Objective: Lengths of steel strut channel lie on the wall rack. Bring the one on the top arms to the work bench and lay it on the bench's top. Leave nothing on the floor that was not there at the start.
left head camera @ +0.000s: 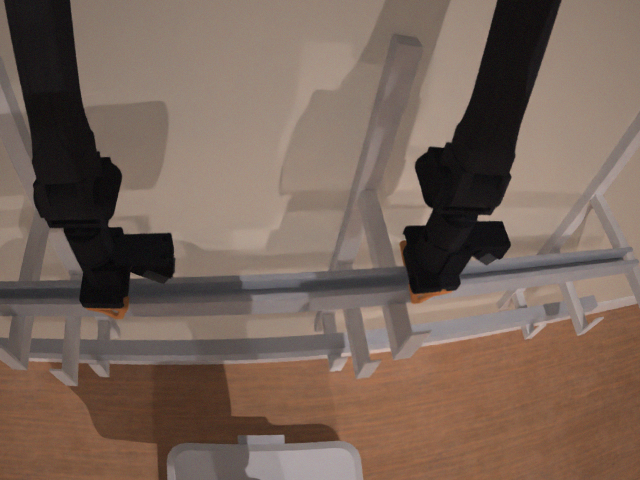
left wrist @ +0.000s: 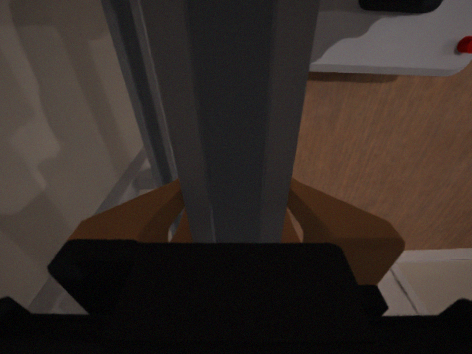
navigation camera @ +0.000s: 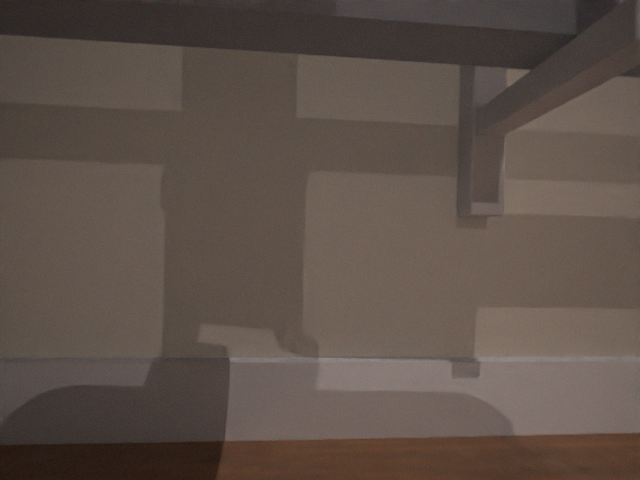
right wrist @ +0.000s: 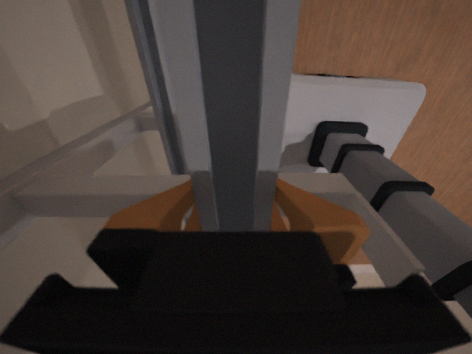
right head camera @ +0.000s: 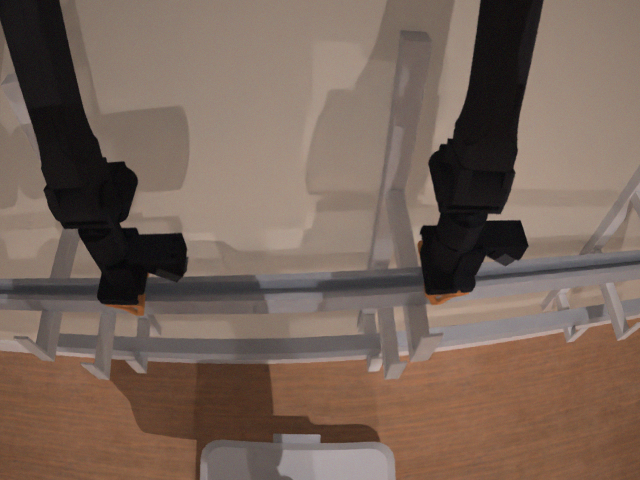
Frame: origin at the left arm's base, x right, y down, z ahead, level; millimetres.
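Seen in the pictures: left gripper, fingertip midpoint: [left head camera: 120, 305] [left wrist: 236, 175] [right head camera: 141, 302]; right gripper, fingertip midpoint: [left head camera: 413, 290] [right wrist: 235, 177] [right head camera: 433, 291].
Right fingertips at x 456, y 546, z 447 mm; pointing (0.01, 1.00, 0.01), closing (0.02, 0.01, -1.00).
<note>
A point is followed by its place in that frame.
The top steel strut channel [left head camera: 279, 304] {x 248, y 519, z 416 mm} [right head camera: 294, 303] {x 248, y 518, z 416 mm} [left wrist: 235, 125] {x 37, y 544, z 427 mm} [right wrist: 235, 125] {x 497, y 544, z 448 mm} runs level across both head views at the wall rack [left head camera: 385, 103] {x 401, y 345, z 647 mm} [right head camera: 408, 103] {x 414, y 349, z 648 mm}. My left gripper [left head camera: 107, 311] {x 3, y 548, z 425 mm} [right head camera: 125, 310] {x 3, y 548, z 425 mm} [left wrist: 236, 175] {x 3, y 548, z 425 mm} is shut on it at the left, with orange fingers against both its sides. My right gripper [left head camera: 428, 296] {x 456, y 546, z 447 mm} [right head camera: 446, 298] {x 456, y 546, z 447 mm} [right wrist: 235, 177] {x 456, y 546, z 447 mm} is shut on it farther right, close to a rack arm. Whether the channel touches the rack arms cannot be told. The work bench does not show.
A lower strut channel [left head camera: 206, 348] {x 104, y 985, z 535 mm} [right head camera: 222, 348] {x 52, y 985, z 530 mm} runs below the held one. Rack arms with upturned ends [left head camera: 361, 346] {x 426, y 787, z 454 mm} [right head camera: 390, 346] {x 423, y 786, z 456 mm} stick out from the wall. My white base [left head camera: 310, 462] {x 347, y 1150, z 260 mm} [right head camera: 336, 462] {x 329, y 1150, z 261 mm} stands below, over the wooden floor [left head camera: 465, 403] {x 946, y 1410, z 437 mm}.
</note>
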